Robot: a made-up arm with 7 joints.
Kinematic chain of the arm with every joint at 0, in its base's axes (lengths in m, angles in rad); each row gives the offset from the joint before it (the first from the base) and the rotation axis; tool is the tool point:
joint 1: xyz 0 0 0.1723 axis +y
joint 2: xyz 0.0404 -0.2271 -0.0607 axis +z
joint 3: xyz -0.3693 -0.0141 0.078 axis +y
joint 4: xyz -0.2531 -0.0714 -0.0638 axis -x
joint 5: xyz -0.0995 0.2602 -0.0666 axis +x
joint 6: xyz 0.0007 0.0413 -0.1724 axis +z
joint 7: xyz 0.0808 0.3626 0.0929 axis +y
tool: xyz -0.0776 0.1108 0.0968
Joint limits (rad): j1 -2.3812..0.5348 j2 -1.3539..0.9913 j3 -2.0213..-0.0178 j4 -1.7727..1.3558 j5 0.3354..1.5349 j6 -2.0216..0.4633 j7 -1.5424..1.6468
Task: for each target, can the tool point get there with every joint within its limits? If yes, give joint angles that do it. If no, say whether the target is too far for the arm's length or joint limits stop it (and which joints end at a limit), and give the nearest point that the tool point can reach.
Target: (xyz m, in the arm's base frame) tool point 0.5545 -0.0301 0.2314
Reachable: yes | joints -0.5482 -0.8315 -1.7027 1.0476 0.6216 0.0610 0.4806
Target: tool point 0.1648 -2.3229 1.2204
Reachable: no: too far | nearest point -0.0189 -1.3208 0.7078 | short by 1.140 m
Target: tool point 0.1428 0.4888 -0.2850
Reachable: yes | joints -1.5103 -0.3133 -1.3976 -0.1695 0.7162 -0.3170 -0.5644
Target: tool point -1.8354 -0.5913 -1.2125
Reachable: no: too far | nearest point -0.9711 -0.4228 -0.5604 | short by 1.096 m
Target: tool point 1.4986 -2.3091 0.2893
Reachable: no: too far | nearest point 0.6435 -1.2551 0.1583 | short by 1.364 m
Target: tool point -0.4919 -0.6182 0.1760
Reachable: yes | joints -0.8894 0.3377 -0.2475 -1.3467 1.2425 -0.9093 -0.3902
